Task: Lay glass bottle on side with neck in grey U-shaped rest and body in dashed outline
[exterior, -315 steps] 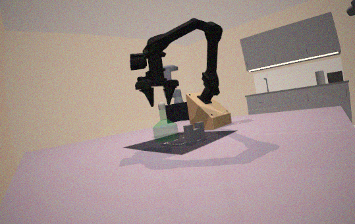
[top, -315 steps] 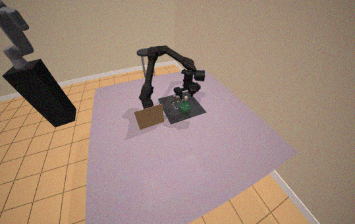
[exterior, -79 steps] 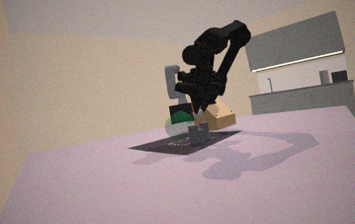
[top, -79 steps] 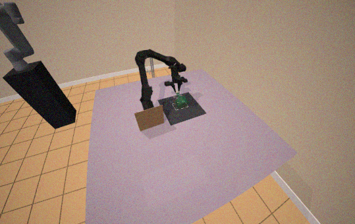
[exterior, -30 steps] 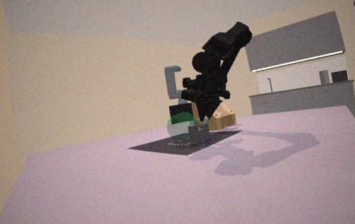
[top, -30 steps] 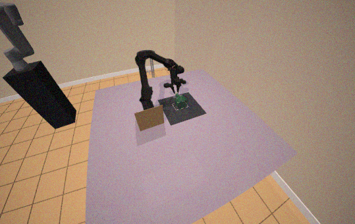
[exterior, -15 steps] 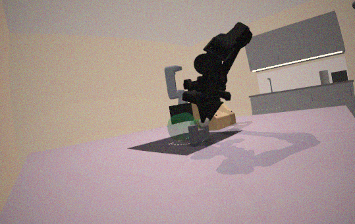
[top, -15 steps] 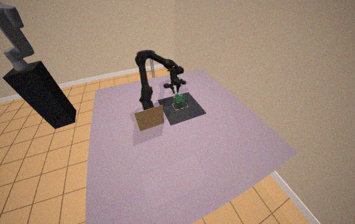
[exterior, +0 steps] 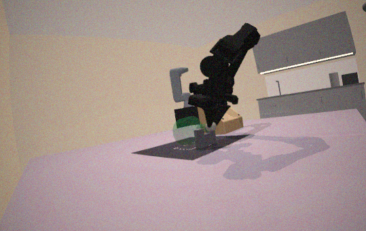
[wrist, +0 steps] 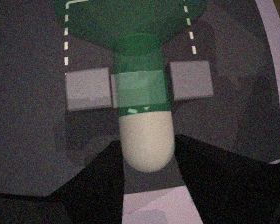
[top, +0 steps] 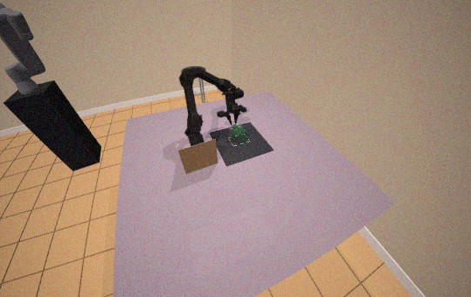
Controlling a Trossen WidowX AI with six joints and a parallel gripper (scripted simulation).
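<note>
Right now the green glass bottle is 50 mm to the right of my gripper tip. Also, from my gripper tip: dark mat (10 mm behind, 110 mm to the right, 60 mm below).
</note>
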